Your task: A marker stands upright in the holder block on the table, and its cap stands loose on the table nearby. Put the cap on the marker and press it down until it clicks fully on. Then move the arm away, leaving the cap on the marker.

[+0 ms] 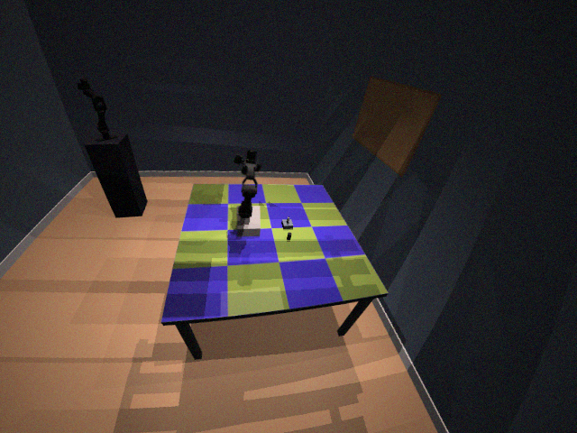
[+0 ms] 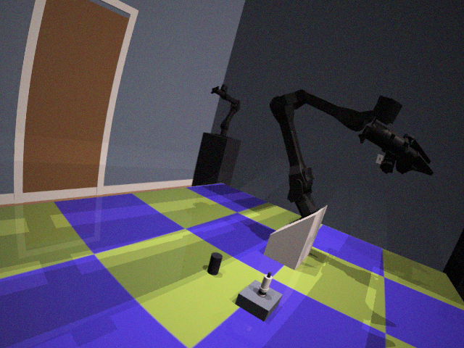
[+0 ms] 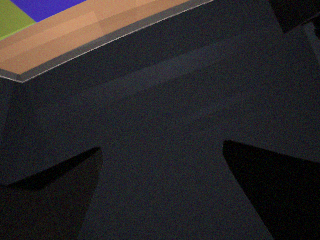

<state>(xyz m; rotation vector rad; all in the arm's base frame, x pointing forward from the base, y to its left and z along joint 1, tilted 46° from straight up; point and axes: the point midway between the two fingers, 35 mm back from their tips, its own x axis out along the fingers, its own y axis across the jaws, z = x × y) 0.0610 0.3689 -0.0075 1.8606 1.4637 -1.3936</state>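
Right now the dark marker cap is 440 mm to the right of my gripper tip, 380 mm below it and 260 mm ahead of it.
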